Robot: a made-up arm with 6 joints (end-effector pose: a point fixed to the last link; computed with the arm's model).
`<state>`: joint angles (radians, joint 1 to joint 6).
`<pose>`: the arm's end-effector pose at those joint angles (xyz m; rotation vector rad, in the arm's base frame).
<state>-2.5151 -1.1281 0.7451 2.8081 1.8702 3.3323</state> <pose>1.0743 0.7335 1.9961 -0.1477 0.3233 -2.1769</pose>
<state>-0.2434 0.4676 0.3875 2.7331 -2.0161 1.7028</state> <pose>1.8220 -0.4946 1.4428 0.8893 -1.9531 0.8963</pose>
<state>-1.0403 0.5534 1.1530 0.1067 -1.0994 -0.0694</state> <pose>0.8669 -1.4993 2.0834 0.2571 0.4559 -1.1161</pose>
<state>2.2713 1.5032 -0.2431 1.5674 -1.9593 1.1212</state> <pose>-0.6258 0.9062 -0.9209 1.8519 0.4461 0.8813</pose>
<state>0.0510 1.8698 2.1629 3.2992 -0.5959 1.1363</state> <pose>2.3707 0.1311 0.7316 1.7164 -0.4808 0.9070</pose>
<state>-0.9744 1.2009 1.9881 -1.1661 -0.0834 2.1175</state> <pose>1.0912 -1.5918 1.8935 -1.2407 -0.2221 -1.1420</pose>
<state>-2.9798 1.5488 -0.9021 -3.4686 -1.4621 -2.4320</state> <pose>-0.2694 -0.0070 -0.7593 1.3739 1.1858 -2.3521</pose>
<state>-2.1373 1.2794 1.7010 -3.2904 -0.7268 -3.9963</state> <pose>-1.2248 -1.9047 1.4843 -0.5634 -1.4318 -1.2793</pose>
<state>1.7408 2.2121 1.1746 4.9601 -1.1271 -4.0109</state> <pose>-0.4019 1.7500 -1.3712 0.7853 -0.3503 -2.9534</pose>
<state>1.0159 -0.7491 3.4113 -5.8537 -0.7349 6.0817</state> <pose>-0.6065 -1.0389 -0.2277 -1.7720 2.2854 0.3175</pose>
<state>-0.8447 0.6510 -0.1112 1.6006 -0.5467 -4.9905</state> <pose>1.2299 -1.4745 0.2948 -2.0316 1.8376 0.8215</pose>
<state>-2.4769 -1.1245 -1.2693 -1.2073 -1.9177 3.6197</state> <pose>-0.3562 -0.4066 0.7610 -1.6568 0.6289 -0.1030</pose>
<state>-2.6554 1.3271 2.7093 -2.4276 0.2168 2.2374</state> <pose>-1.0356 -0.5291 2.0589 -1.4769 -0.7205 -2.2043</pose>
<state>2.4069 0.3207 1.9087 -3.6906 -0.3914 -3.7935</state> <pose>-0.0930 0.1147 2.7475 -2.2184 -0.2757 -1.5054</pose>
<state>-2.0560 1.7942 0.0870 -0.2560 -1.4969 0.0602</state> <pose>-0.4454 -0.9065 -1.2470 2.8739 1.2647 0.0997</pose>
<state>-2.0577 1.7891 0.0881 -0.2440 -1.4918 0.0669</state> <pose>-0.4524 -0.9133 -1.2430 2.8557 1.2745 0.0903</pose>
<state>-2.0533 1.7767 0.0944 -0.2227 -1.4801 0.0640</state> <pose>-0.4633 -0.9386 -1.2332 2.8256 1.3064 0.0513</pose>
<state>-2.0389 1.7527 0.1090 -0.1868 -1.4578 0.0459</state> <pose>-0.4789 -0.9939 -1.2128 2.7741 1.3703 -0.0352</pose>
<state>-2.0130 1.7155 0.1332 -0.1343 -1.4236 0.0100</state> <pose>-0.4968 -1.0845 -1.1768 2.6928 1.4625 -0.1770</pose>
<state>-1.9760 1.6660 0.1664 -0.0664 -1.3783 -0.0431</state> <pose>-0.5104 -1.2089 -1.1205 2.5750 1.5664 -0.3708</pose>
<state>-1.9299 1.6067 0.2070 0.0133 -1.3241 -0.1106</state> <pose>-0.5121 -1.3601 -1.0397 2.4185 1.6578 -0.6038</pose>
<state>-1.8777 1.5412 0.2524 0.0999 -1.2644 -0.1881</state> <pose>-0.4950 -1.5260 -0.9337 2.2291 1.7144 -0.8540</pose>
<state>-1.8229 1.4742 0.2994 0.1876 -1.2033 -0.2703</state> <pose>-0.4560 -1.6907 -0.8069 2.0219 1.7242 -1.0948</pose>
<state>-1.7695 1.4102 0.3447 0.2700 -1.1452 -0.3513</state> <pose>-0.3986 -1.8389 -0.6689 1.8178 1.6893 -1.3035</pose>
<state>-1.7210 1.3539 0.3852 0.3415 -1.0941 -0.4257</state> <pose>-0.3309 -1.9595 -0.5341 1.6372 1.6247 -1.4669</pose>
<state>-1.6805 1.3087 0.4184 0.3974 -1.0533 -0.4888</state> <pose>-0.2642 -2.0479 -0.4170 1.4952 1.5505 -1.5830</pose>
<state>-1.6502 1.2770 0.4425 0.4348 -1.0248 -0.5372</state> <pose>-0.2088 -2.1052 -0.3299 1.3995 1.4850 -1.6573</pose>
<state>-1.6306 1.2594 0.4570 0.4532 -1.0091 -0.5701</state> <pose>-0.1703 -2.1360 -0.2790 1.3499 1.4398 -1.6986</pose>
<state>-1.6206 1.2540 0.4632 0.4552 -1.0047 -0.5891</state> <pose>-0.1494 -2.1471 -0.2614 1.3393 1.4171 -1.7167</pose>
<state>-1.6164 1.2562 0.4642 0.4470 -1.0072 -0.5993</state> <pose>-0.1397 -2.1468 -0.2649 1.3521 1.4096 -1.7214</pose>
